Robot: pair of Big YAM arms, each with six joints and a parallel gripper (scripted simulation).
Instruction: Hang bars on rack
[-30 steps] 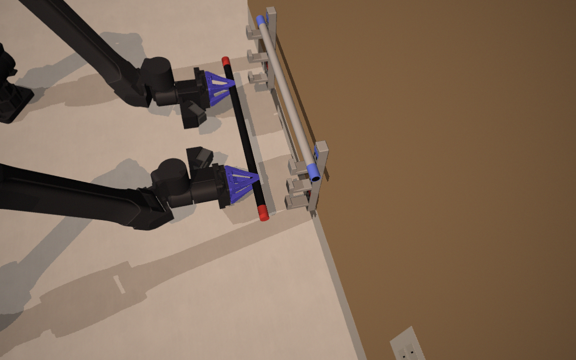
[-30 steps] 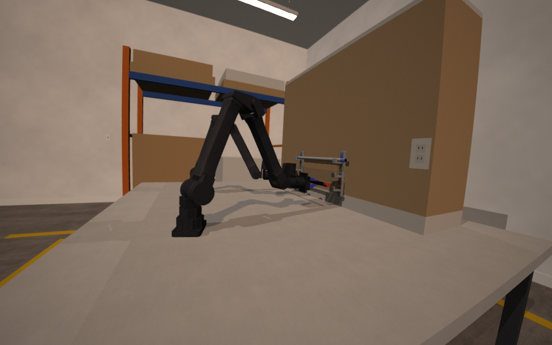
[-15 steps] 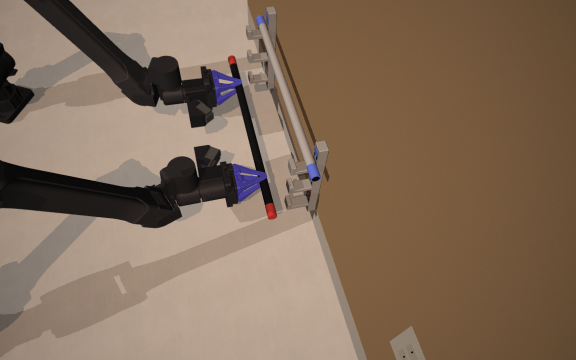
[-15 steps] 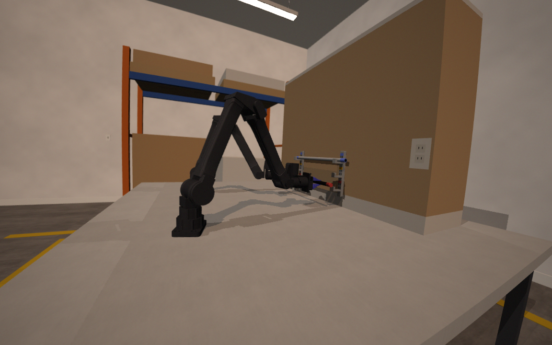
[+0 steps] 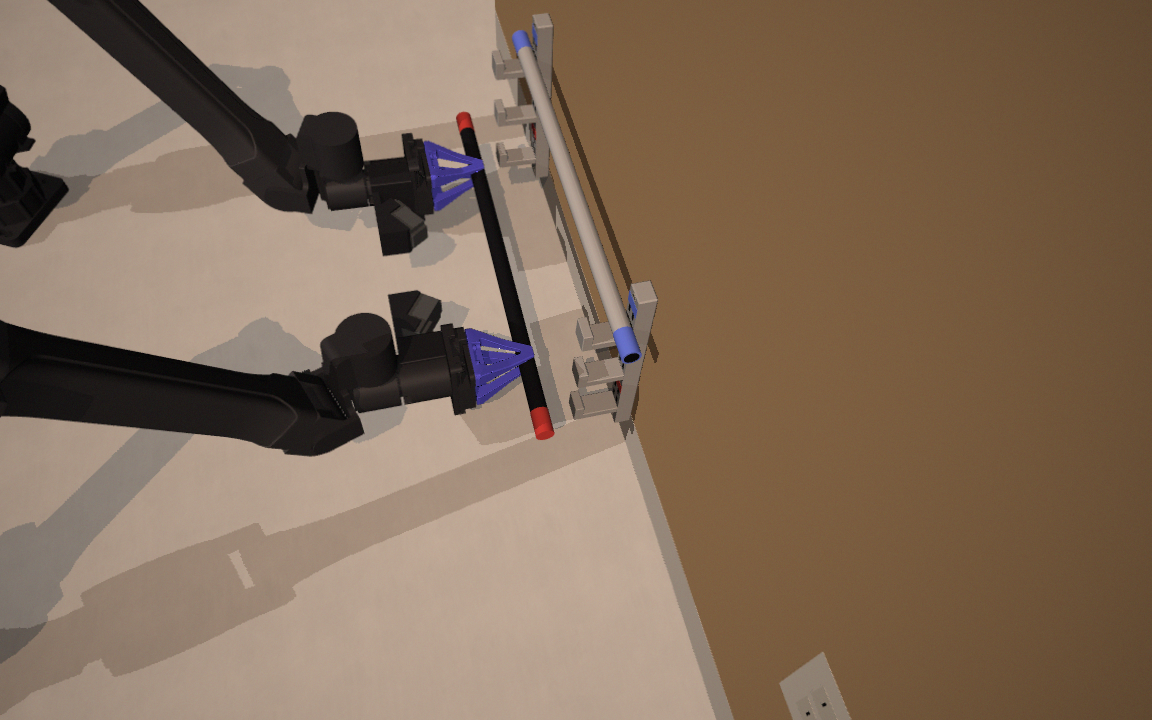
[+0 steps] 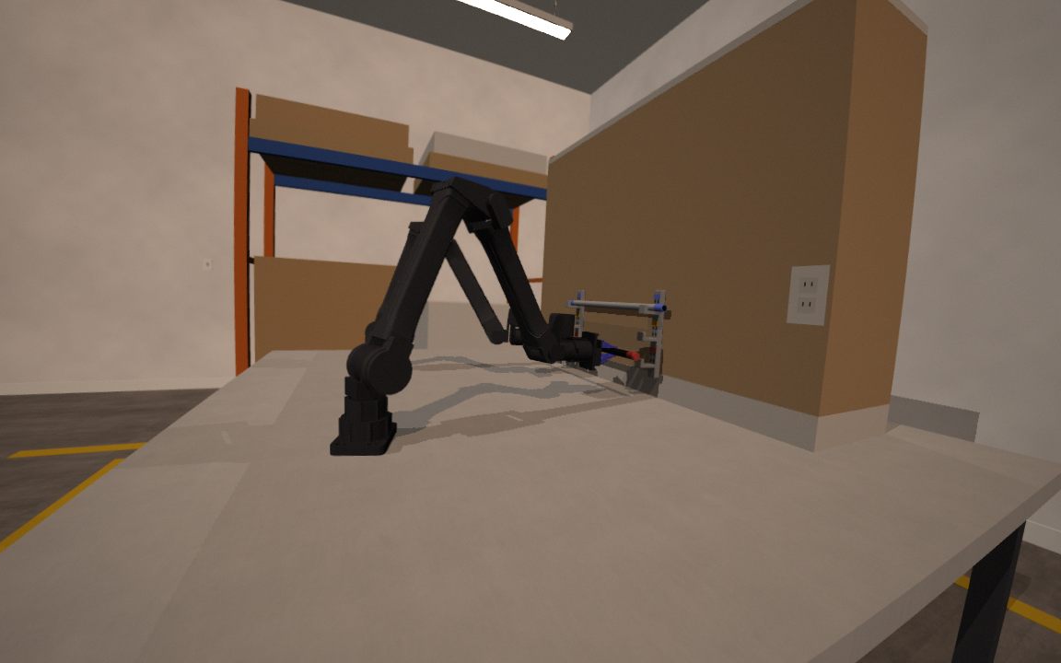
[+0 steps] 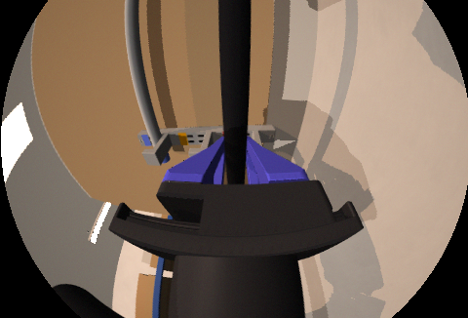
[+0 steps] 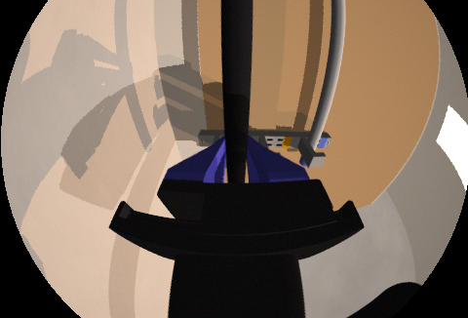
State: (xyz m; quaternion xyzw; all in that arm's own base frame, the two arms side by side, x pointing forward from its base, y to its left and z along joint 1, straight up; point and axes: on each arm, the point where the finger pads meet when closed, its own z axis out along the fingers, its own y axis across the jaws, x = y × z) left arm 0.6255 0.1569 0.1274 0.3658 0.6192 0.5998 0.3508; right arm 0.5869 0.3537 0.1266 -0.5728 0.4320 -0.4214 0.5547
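Now: the grey skirting strip 11 cm ahead of my right hand, 11 cm to the left of it and 9 cm below it. From my right hand the other things lie so: brown wall panel (25 cm ahead, 12 cm to the left, 32 cm above); then metal bar (1 cm behind, 15 cm to the left).
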